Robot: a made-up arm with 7 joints. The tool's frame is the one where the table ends. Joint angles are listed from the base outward.
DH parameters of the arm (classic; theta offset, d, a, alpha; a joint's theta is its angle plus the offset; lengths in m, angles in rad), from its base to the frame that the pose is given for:
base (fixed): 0 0 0 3.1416
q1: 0 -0.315 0 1.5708
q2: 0 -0.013 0 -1.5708
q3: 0 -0.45 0 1.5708
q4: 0 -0.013 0 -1.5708
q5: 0 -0.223 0 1.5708
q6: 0 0 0 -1.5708
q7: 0 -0.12 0 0
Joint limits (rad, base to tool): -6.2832..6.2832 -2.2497..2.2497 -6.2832..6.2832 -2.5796..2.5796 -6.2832..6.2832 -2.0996..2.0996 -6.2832..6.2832
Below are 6 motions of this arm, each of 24 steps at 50 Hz.
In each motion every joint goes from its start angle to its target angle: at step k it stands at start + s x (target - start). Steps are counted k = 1, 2, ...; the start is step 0. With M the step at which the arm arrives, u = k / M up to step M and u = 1 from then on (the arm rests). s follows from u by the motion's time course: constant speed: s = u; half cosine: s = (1 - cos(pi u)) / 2; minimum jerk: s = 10 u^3 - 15 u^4 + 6 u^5.
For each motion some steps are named. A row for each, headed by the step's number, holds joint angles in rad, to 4 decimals.
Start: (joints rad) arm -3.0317 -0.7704 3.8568 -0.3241 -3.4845 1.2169 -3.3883
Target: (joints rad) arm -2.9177 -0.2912 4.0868 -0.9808 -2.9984 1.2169 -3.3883
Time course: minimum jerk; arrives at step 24
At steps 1, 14, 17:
1: -3.0316 -0.7701 3.8570 -0.3245 -3.4842 1.2169 -3.3883
14: -2.9572 -0.4573 4.0071 -0.7532 -3.1669 1.2169 -3.3883
17: -2.9351 -0.3641 4.0518 -0.8808 -3.0724 1.2169 -3.3883

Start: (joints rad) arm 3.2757 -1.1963 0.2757 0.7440 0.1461 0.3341 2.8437
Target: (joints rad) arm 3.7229 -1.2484 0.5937 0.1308 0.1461 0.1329 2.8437
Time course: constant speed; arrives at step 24
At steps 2, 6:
2: 3.3130 -1.2006 0.3022 0.6929 0.1461 0.3173 2.8437
6: 3.3875 -1.2093 0.3552 0.5907 0.1461 0.2838 2.8437

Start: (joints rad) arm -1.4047 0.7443 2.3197 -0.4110 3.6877 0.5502 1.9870
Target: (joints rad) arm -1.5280 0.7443 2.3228 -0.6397 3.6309 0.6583 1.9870
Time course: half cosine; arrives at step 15
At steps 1, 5, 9, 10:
1: -1.4060 0.7443 2.3197 -0.4135 3.6871 0.5514 1.9870
5: -1.4355 0.7443 2.3205 -0.4682 3.6735 0.5772 1.9870
9: -1.4854 0.7443 2.3217 -0.5607 3.6505 0.6210 1.9870
10: -1.4972 0.7443 2.3220 -0.5825 3.6451 0.6313 1.9870

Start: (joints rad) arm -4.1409 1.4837 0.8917 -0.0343 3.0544 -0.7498 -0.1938
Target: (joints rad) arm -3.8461 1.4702 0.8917 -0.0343 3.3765 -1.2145 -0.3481
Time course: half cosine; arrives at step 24
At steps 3, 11, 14, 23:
3: -4.1297 1.4832 0.8917 -0.0343 3.0667 -0.7675 -0.1997
11: -4.0127 1.4778 0.8917 -0.0343 3.1944 -0.9518 -0.2609
14: -3.9554 1.4752 0.8917 -0.0343 3.2571 -1.0423 -0.2909
23: -3.8474 1.4703 0.8917 -0.0343 3.3751 -1.2125 -0.3474

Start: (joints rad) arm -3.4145 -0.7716 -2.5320 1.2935 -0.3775 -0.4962 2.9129
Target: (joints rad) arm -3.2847 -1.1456 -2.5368 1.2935 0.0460 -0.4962 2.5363
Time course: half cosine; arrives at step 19
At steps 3, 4, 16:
3: -3.4067 -0.7941 -2.5323 1.2935 -0.3520 -0.4962 2.8902
4: -3.4008 -0.8110 -2.5325 1.2935 -0.3329 -0.4962 2.8732
16: -3.2925 -1.1231 -2.5365 1.2935 0.0205 -0.4962 2.5590

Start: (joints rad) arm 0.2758 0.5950 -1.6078 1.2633 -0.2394 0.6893 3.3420
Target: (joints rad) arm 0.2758 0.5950 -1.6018 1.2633 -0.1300 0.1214 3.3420
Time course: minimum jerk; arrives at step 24
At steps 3, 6, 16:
3: 0.2758 0.5950 -1.6077 1.2633 -0.2376 0.6802 3.3420
6: 0.2758 0.5950 -1.6072 1.2633 -0.2281 0.6305 3.3420
16: 0.2758 0.5950 -1.6031 1.2633 -0.1530 0.2406 3.3420

